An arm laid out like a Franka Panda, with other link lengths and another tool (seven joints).
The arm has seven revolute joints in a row. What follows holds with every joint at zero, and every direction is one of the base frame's. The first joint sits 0.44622 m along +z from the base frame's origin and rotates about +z. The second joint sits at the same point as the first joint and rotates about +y. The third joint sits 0.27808 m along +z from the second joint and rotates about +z. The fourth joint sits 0.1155 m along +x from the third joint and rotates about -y. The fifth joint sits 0.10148 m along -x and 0.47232 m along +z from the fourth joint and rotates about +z. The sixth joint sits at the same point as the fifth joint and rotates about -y. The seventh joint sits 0.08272 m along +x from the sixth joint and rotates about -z. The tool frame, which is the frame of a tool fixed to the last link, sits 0.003 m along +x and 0.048 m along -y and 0.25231 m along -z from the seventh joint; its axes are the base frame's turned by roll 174.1, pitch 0 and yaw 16.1 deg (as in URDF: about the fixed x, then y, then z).
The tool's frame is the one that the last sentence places.
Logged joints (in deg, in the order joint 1, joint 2, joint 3, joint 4, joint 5, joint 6, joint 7), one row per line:
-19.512 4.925 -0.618 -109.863 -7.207 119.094 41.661
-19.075 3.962 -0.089 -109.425 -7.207 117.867 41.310
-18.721 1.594 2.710 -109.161 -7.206 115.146 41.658
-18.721 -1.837 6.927 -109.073 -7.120 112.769 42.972
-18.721 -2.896 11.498 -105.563 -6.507 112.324 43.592
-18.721 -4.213 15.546 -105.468 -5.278 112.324 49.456
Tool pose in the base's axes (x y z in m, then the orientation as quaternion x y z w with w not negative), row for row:
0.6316 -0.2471 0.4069 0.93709 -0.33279 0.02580 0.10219
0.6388 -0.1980 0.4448 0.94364 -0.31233 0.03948 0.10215
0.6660 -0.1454 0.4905 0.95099 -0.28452 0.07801 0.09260
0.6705 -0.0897 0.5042 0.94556 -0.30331 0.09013 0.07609
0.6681 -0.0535 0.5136 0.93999 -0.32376 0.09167 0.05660
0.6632 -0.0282 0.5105 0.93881 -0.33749 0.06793 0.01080
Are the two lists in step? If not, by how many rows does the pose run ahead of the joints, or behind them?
The pose runs 2 rows ahead of the joints: the pose in row i belongs to the joints in row i + 2.
